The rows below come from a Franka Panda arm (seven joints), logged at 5 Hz.
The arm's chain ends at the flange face. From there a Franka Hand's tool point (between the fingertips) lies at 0.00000 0.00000 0.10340 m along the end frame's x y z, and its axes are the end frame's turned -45 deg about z.
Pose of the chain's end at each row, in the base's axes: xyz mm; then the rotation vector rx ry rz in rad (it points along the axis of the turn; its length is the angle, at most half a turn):
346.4 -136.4 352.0 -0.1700 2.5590 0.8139
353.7 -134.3 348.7 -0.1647 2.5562 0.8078
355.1 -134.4 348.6 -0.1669 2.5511 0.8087
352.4 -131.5 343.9 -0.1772 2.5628 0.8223
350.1 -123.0 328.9 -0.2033 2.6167 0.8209
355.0 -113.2 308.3 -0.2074 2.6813 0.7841
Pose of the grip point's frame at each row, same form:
385.5 -77.0 276.9 -1.0823 2.1897 0.4912
393.4 -75.3 273.6 -1.0771 2.1903 0.4840
395.1 -75.3 273.8 -1.0773 2.1851 0.4829
390.7 -71.6 268.8 -1.0892 2.1889 0.5011
383.3 -63.6 251.1 -1.1306 2.2244 0.5226
383.9 -56.8 226.6 -1.1593 2.2827 0.5143

